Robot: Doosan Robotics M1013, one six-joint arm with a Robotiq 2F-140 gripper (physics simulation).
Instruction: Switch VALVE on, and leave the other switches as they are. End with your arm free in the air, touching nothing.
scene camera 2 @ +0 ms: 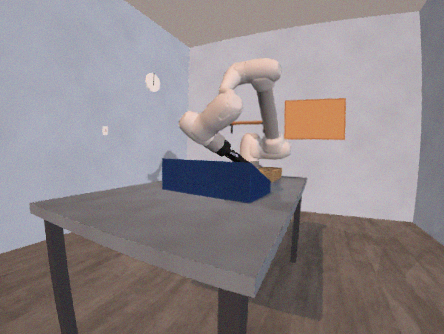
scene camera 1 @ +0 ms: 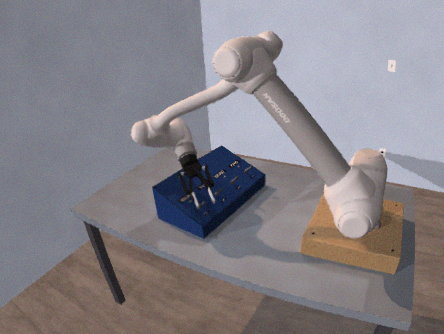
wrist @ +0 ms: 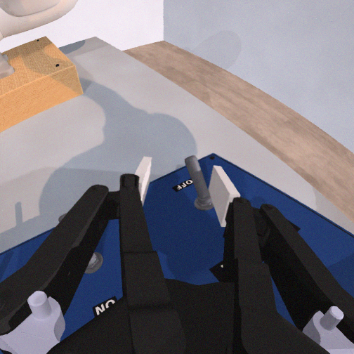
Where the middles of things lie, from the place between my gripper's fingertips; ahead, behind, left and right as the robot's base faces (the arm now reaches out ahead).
My hand is 180 mm to the left of the blue switch panel (scene camera 1: pixel 173 206), 70 mm short of it and 30 mm above it.
